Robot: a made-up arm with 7 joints.
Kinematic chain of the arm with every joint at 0, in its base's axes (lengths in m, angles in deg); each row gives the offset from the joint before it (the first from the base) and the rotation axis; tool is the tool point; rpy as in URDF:
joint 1: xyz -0.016 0.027 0.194 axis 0 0.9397 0.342
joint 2: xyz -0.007 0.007 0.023 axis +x
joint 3: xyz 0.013 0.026 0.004 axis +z
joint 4: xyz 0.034 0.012 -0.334 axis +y
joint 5: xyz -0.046 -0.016 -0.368 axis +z
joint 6: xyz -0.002 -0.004 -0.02 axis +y
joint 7: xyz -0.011 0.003 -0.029 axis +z
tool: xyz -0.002 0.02 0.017 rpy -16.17 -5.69 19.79
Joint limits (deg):
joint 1: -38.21..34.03
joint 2: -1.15..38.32
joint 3: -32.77..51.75
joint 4: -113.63..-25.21
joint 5: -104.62..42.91
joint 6: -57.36..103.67
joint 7: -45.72..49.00
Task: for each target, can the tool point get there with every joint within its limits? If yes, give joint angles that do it. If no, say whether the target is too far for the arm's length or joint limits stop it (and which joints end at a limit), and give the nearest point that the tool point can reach.
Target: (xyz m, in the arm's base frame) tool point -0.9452 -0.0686 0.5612
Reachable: no: too far | nearest point -0.3343 0.3102 -0.3490 | short by 1.160 m
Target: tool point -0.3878 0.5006 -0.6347
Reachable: no: too far | nearest point -0.2838 0.3727 -0.4013 | short by 0.286 m
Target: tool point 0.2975 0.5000 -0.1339
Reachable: yes | joints -1.49 32.55 28.29 -63.04 -0.95 90.09 -7.35
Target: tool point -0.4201 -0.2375 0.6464
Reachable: no: joint limits stop it (at a limit: joint 1, joint 2, joint 3, joint 4, joint 5, joint 6) | nearest point 0.3123 -0.2580 0.2484 | short by 0.834 m
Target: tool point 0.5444 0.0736 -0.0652
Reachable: yes | joints -24.29 21.84 -15.95 -75.87 16.71 -21.71 -10.18
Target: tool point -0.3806 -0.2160 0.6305
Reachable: no: joint limits stop it (at a limit: joint 1, joint 2, joint 3, joint 4, joint 6) | nearest point 0.3123 -0.2577 0.2484 | short by 0.792 m
